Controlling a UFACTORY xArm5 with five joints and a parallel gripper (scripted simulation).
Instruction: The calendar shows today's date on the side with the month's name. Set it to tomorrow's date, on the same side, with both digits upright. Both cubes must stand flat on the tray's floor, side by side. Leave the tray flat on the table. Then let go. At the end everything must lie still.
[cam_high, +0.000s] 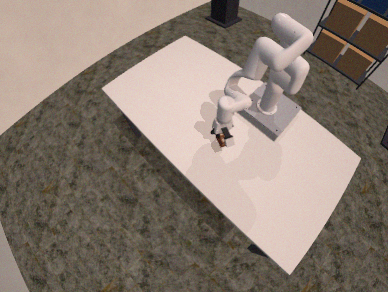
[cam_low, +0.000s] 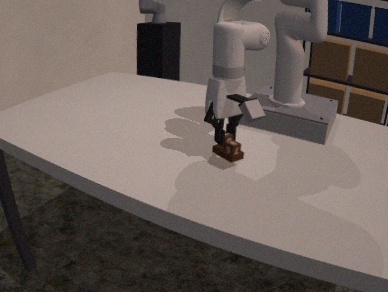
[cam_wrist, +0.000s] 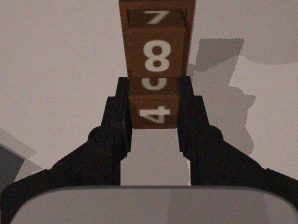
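My hand is 10 mm above the brown wooden cube. The rest, counted from my hand: tray (10 mm ahead, 20 mm to the left, 40 mm below).
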